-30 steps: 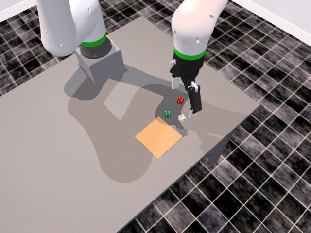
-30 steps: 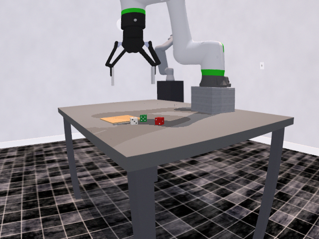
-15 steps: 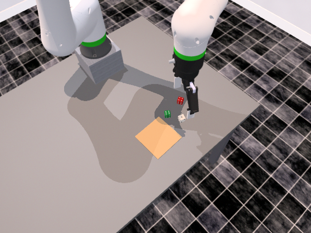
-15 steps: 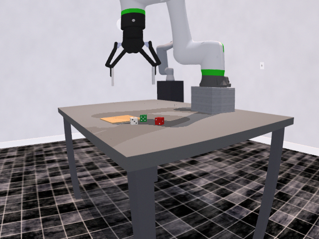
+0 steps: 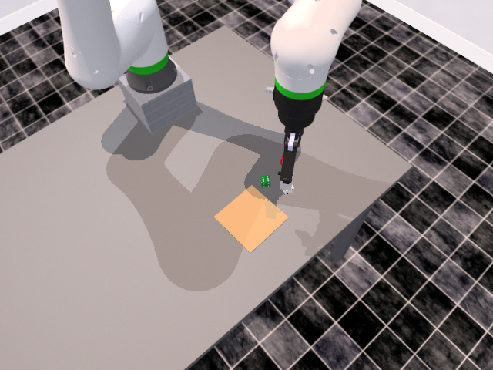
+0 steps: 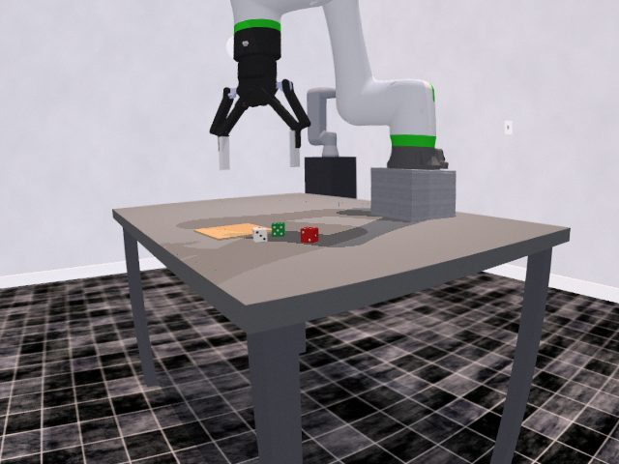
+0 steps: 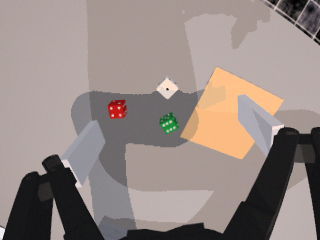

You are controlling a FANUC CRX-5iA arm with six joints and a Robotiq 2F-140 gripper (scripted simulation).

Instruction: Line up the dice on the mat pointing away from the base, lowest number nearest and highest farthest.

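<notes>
Now: hand 13 cm above the white die. Round my hand: red die 6 cm behind, 7 cm to the left, 13 cm below; green die 6 cm behind, 2 cm to the right, 13 cm below; mat 3 cm behind, 13 cm to the right, 14 cm below.
</notes>
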